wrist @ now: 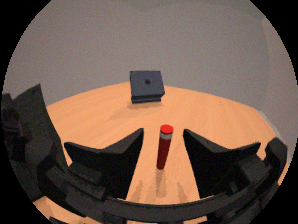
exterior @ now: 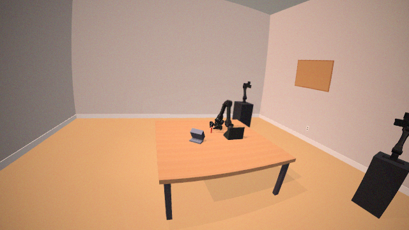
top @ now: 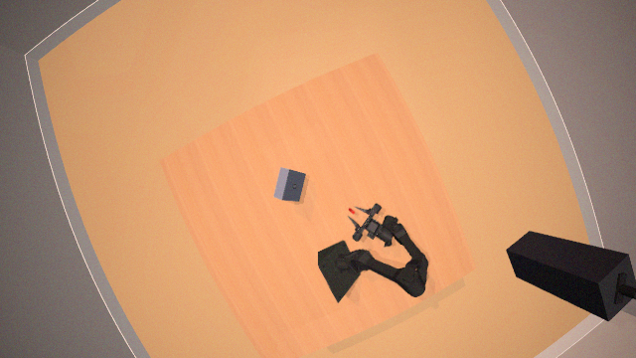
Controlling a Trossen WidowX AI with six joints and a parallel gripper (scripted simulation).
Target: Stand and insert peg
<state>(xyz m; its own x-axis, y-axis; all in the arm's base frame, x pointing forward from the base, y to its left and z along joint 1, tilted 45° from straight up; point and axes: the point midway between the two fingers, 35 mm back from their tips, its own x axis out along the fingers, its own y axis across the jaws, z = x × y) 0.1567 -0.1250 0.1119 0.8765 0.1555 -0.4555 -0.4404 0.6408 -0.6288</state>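
Now: gripper tip 1 cm to the left of the red peg, 1 cm past it and 1 cm above it. Also, from my gripper tip: sloped panel 23 cm ahead, 18 cm to the left, 1 cm above.
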